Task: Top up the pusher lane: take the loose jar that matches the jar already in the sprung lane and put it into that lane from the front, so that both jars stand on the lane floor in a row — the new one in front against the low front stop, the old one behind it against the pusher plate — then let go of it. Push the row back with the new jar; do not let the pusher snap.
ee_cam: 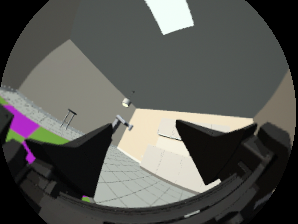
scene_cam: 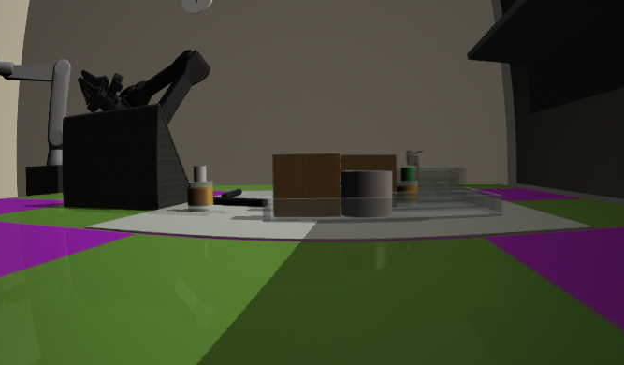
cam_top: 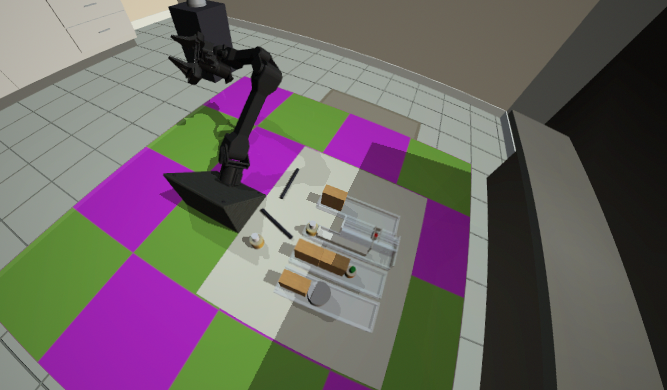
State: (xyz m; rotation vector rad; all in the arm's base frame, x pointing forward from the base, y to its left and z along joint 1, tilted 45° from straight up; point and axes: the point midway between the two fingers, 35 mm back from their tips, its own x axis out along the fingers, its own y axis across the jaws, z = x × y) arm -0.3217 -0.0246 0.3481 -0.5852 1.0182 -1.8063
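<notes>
Now: gripper tip 84 cm short of the red mark, 26 cm above it and 17 cm to the left of it. The rest, counted from my gripper tip: sprung lane: 80 cm ahead, 31 cm below, 18 cm to the right; grey cylinder: 76 cm ahead, 38 cm to the right, 30 cm below.
</notes>
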